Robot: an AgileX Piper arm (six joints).
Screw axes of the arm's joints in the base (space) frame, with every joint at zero. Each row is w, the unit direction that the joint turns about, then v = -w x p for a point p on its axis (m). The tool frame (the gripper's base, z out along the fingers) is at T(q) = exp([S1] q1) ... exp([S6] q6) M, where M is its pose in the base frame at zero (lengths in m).
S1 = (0, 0, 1, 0.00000, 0.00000, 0.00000)
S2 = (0, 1, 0, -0.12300, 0.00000, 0.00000)
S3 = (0, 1, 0, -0.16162, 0.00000, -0.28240)
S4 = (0.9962, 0, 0.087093, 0.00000, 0.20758, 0.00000)
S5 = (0, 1, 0, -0.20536, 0.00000, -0.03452)
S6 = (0.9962, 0, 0.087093, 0.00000, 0.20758, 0.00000)
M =
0.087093 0 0.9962 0.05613
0 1 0 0.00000
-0.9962 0 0.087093 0.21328
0 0 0 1
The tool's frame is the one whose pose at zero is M.
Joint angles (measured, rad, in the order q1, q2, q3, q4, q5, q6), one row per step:
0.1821, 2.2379, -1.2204, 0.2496, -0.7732, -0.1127
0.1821, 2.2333, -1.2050, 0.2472, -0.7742, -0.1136
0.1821, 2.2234, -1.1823, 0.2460, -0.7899, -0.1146
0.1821, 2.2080, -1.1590, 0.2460, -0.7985, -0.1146
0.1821, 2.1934, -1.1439, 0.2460, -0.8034, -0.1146
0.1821, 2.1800, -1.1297, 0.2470, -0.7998, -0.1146
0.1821, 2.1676, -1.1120, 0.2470, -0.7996, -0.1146
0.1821, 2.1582, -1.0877, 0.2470, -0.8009, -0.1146
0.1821, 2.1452, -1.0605, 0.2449, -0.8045, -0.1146
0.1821, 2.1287, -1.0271, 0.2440, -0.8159, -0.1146
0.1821, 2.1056, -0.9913, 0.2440, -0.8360, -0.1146
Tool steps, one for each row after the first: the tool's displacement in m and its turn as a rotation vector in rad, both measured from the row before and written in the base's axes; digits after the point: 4 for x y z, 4 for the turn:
-0.0031, -0.0004, -0.0017, -0.0043, 0.0094, 0.0019
-0.0043, -0.0010, 0.0002, -0.0043, -0.0031, -0.0011
-0.0045, -0.0010, 0.0019, -0.0016, -0.0007, -0.0012
-0.0030, -0.0006, 0.0032, -0.0002, -0.0044, -0.0007
-0.0030, -0.0006, 0.0021, 0.0005, 0.0045, -0.0003
-0.0037, -0.0007, 0.0010, -0.0010, 0.0054, 0.0000
-0.0051, -0.0010, -0.0018, -0.0027, 0.0134, -0.0002
-0.0057, -0.0010, -0.0007, -0.0038, 0.0102, 0.0013
-0.0070, -0.0014, 0.0000, -0.0038, 0.0052, -0.0007
-0.0074, -0.0017, 0.0029, -0.0028, -0.0074, -0.0025

